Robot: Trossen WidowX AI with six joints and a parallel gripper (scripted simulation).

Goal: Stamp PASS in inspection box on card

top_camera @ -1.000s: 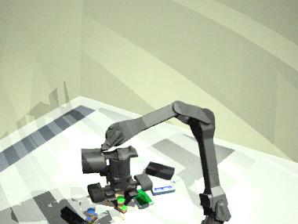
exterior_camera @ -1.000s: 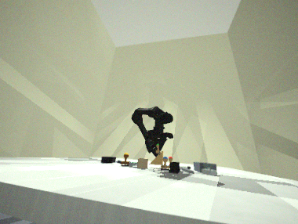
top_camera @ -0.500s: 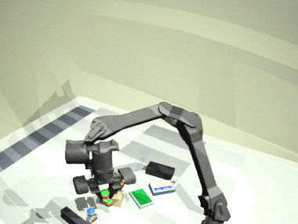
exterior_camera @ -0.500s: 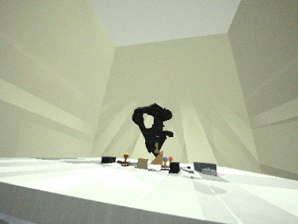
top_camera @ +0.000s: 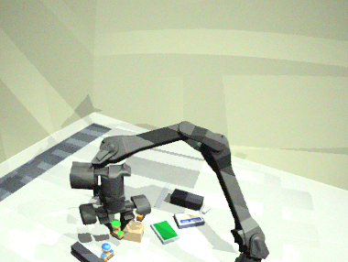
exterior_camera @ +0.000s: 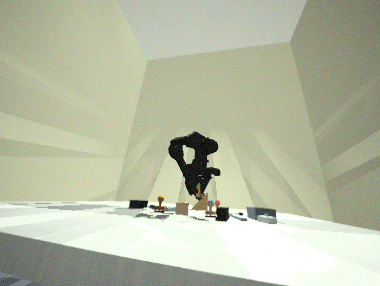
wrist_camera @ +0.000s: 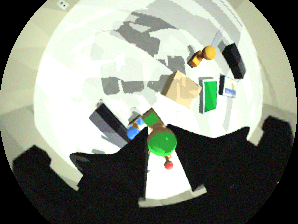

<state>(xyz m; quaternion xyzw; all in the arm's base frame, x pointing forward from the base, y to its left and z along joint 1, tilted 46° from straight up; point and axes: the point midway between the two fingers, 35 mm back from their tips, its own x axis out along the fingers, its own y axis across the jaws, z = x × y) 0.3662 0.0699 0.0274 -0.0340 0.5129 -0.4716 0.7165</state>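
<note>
Now: gripper tip 7 cm above the blue-knobbed stamp, 5 cm to the right of it and 1 cm short of it. Round my gripper tip: green-knob stamp right at my gripper tip; tan box 7 cm to the right, 6 cm below, 1 cm behind; dark bar 10 cm to the left, 7 cm below, 3 cm ahead.
</note>
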